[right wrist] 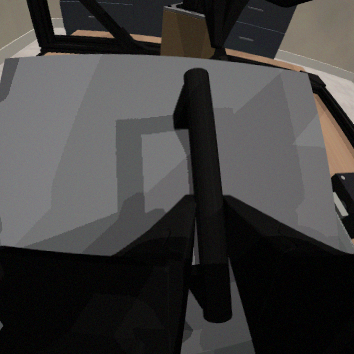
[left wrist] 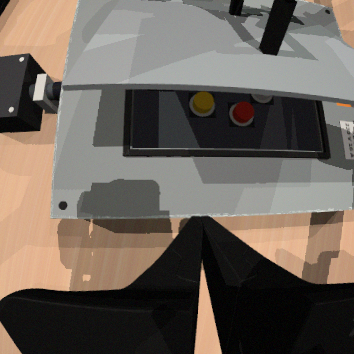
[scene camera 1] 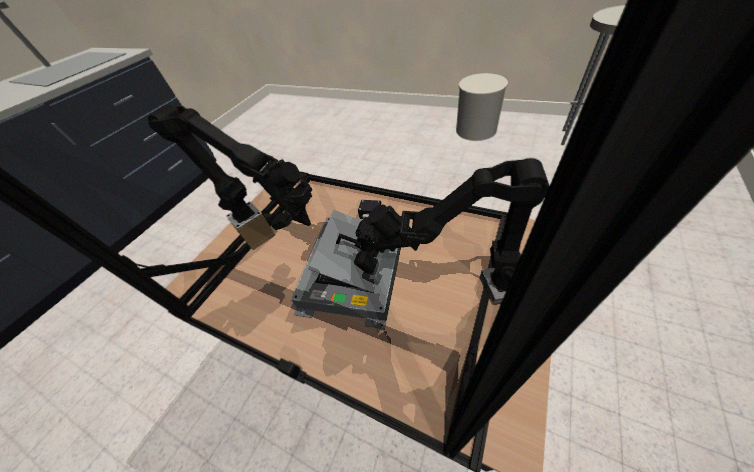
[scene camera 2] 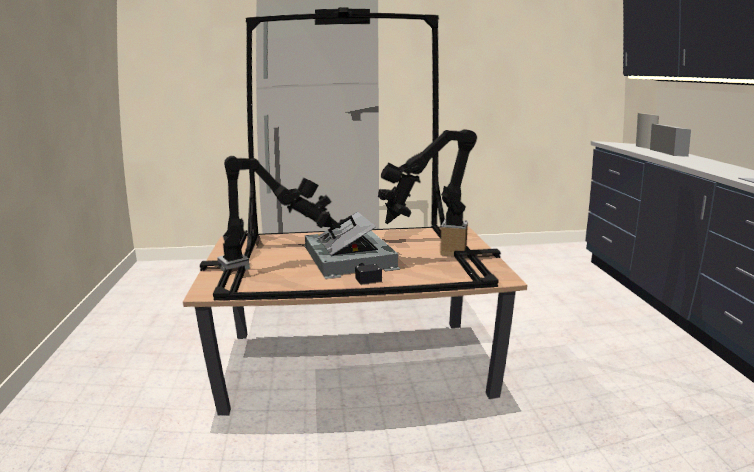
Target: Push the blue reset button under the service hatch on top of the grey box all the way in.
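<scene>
The grey box [scene camera 1: 340,310] [scene camera 2: 356,265] [left wrist: 260,172] stands on the table. Its service hatch [scene camera 1: 328,257] [scene camera 2: 364,225] [left wrist: 150,55] [right wrist: 260,150] is tilted partly open over the recess. My right gripper [scene camera 2: 335,225] [right wrist: 206,203] is shut on the black hatch handle [left wrist: 278,27] [right wrist: 206,150]. Under the hatch edge, the left wrist view shows a yellow button [left wrist: 203,102], a red button [left wrist: 243,112] and part of a white button [left wrist: 261,96]. The blue button is hidden. My left gripper [scene camera 1: 308,223] [scene camera 2: 388,221] [left wrist: 199,223] is shut and empty, above and beside the box, away from the hatch.
A black block [scene camera 1: 369,208] [scene camera 2: 368,273] [left wrist: 20,95] sits beside the box. A brown block [scene camera 1: 253,228] [scene camera 2: 453,240] is under the left arm's base. Black frame rails [scene camera 2: 356,291] edge the wooden table [scene camera 2: 267,278], and a tall black frame [scene camera 2: 249,100] stands over it.
</scene>
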